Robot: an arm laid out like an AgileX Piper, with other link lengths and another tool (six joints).
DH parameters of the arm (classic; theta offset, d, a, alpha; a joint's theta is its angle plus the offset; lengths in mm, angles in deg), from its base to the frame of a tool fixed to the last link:
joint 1: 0 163.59 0 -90
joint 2: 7.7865 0 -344.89 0
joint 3: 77.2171 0 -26.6 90
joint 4: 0 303.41 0 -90
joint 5: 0 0 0 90
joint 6: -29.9 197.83 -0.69 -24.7
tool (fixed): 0 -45.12 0 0
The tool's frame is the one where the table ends.
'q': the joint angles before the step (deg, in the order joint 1, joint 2, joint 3, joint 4, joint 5, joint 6). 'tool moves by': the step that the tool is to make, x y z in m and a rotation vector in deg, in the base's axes. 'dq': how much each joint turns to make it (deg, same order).
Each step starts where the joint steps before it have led.
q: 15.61, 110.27, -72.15, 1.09, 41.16, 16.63
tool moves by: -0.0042, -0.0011, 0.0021, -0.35, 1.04, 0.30
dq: 0.00, -0.46, 0.10, 0.00, 1.46, -0.29
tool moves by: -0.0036, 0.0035, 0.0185, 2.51, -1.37, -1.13
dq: -0.01, -2.40, 0.10, 2.45, 0.31, -0.16
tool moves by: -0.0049, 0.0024, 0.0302, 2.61, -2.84, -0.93
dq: 0.00, -3.76, 0.00, 1.98, 0.32, 0.00
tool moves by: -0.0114, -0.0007, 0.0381, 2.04, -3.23, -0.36
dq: 0.00, -5.07, 0.22, 1.14, 1.20, 0.01
